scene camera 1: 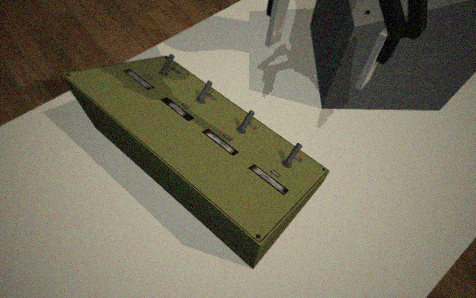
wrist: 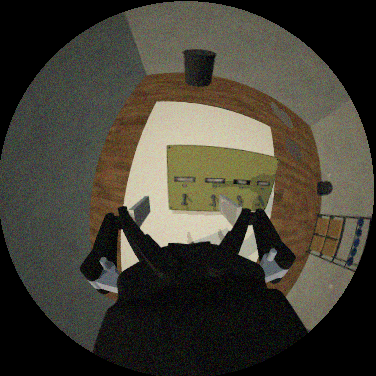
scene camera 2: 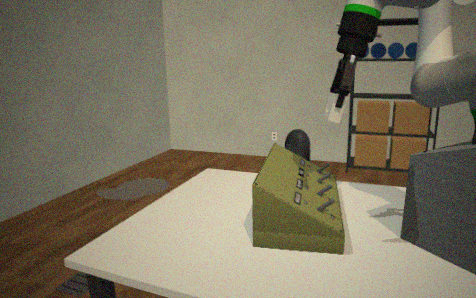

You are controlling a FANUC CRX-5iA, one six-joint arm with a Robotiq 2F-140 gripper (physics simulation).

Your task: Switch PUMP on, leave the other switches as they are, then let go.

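The olive switch box stands on the white table. Its sloped face carries four grey toggle levers in a row, seen in scene camera 1: a first lever, a second lever, a third lever and a fourth lever. They lean much alike. Each has a label plate beside it, too blurred to read, so I cannot tell which is PUMP. My gripper is open and empty, above and off the box's lever side, touching no lever.
A dark grey pedestal stands at the lever side of the box. A shelf rack with cardboard boxes stands at the back wall. A black bin stands on the floor beyond the table.
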